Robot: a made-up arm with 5 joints.
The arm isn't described. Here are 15 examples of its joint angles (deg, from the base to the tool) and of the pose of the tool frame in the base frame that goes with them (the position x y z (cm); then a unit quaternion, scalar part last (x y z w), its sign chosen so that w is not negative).
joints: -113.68 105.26 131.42 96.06 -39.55
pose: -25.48 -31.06 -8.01 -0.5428 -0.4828 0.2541 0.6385
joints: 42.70 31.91 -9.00 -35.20 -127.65
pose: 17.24 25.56 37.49 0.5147 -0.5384 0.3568 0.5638
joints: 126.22 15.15 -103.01 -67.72 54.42
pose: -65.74 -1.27 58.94 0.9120 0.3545 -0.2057 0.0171
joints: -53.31 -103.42 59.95 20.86 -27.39
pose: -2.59 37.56 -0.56 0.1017 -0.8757 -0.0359 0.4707
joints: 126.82 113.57 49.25 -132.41 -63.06
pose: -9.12 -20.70 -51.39 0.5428 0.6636 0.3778 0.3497
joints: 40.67 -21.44 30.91 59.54 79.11
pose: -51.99 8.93 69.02 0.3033 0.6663 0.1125 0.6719
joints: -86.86 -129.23 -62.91 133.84 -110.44
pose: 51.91 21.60 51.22 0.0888 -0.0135 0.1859 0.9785
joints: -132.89 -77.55 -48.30 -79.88 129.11
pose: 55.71 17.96 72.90 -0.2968 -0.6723 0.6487 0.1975
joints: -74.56 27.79 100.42 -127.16 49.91
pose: 23.45 -53.19 -8.36 -0.0369 -0.4209 0.1040 0.9004
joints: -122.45 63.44 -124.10 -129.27 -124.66
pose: 11.80 -44.15 -29.66 0.7288 -0.1122 -0.3404 0.5835
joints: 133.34 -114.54 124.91 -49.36 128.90
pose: -12.65 -16.78 47.45 -0.0563 0.6644 -0.6565 0.3526
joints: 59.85 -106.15 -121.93 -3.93 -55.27
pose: -50.00 -9.19 8.01 -0.4537 -0.8079 -0.2585 0.2733
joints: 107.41 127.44 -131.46 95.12 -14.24
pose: 9.37 -31.94 22.06 -0.1773 -0.4758 0.8608 0.0347
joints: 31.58 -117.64 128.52 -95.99 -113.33
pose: -43.14 5.15 62.50 -0.5610 -0.1853 -0.1337 0.7957
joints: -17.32 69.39 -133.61 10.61 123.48
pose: 12.41 45.58 25.00 0.7294 -0.5149 0.4496 0.0275
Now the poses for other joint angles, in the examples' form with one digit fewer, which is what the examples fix.
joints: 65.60 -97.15 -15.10 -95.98 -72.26
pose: -26.7 -37.9 66.3 -0.147 0.680 -0.674 0.246
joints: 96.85 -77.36 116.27 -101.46 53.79
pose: -21.2 14.6 71.2 -0.433 0.584 -0.581 0.365
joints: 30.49 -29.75 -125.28 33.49 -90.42
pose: -27.7 15.6 24.5 0.639 0.702 -0.304 0.085
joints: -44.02 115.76 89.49 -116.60 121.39
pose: -16.1 16.7 -41.2 0.545 0.442 0.446 0.555
